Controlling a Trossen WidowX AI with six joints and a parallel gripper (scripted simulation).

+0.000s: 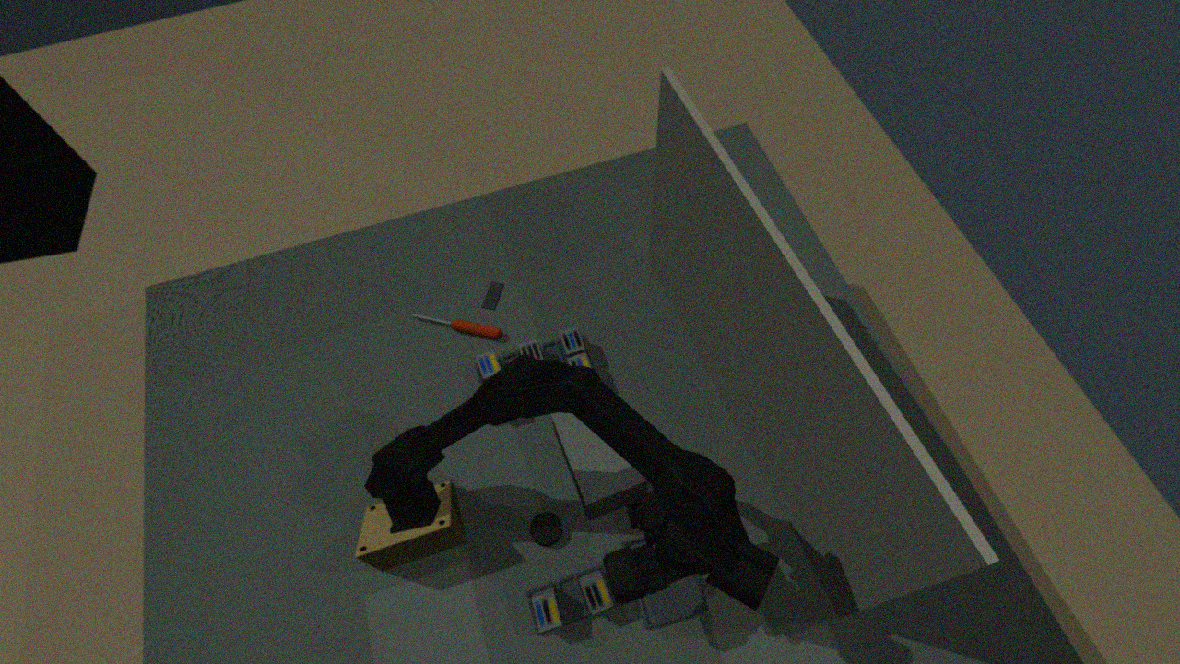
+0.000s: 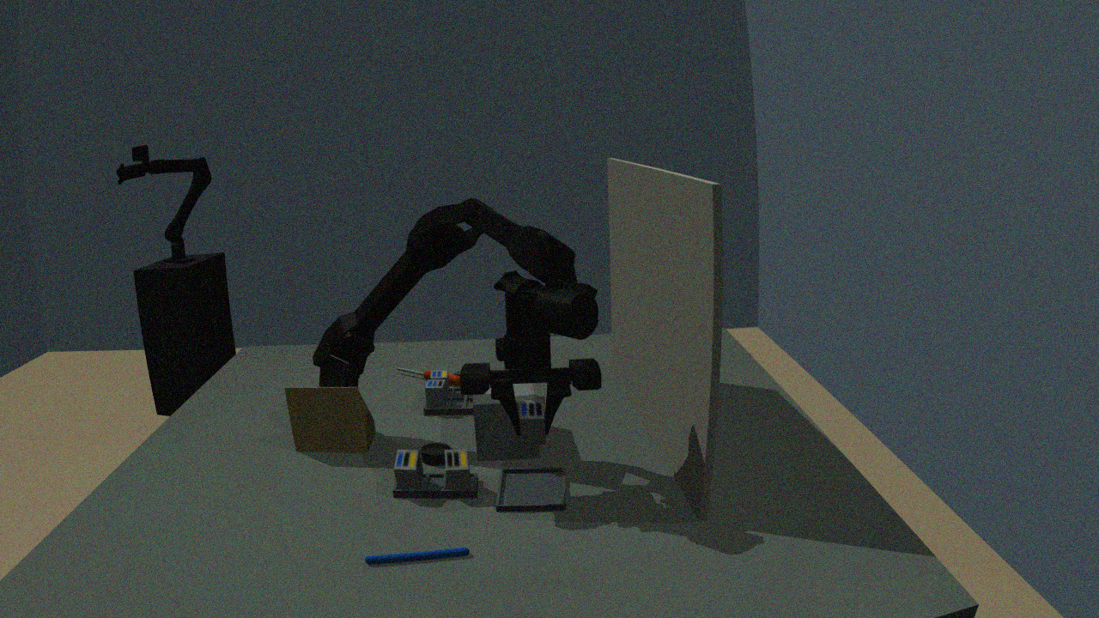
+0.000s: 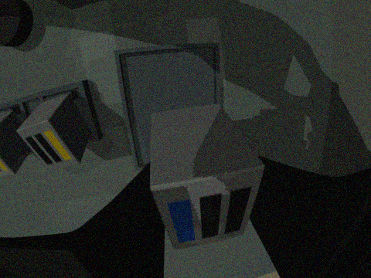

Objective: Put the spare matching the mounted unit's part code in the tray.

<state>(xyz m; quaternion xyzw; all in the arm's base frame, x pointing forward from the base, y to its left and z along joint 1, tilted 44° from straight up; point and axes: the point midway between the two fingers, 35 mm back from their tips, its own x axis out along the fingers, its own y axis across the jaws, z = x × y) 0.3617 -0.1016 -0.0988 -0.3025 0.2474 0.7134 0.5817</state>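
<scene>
Right now my gripper tip is 90 mm above the dark flat tray, 10 mm to the right of it and 10 mm past it. Also, from my gripper tip: blue pen 210 mm to the right, 130 mm behind, 90 mm below; grey block 210 mm to the left, 70 mm behind, 50 mm below; rack 150 mm behind, 90 mm below.
</scene>
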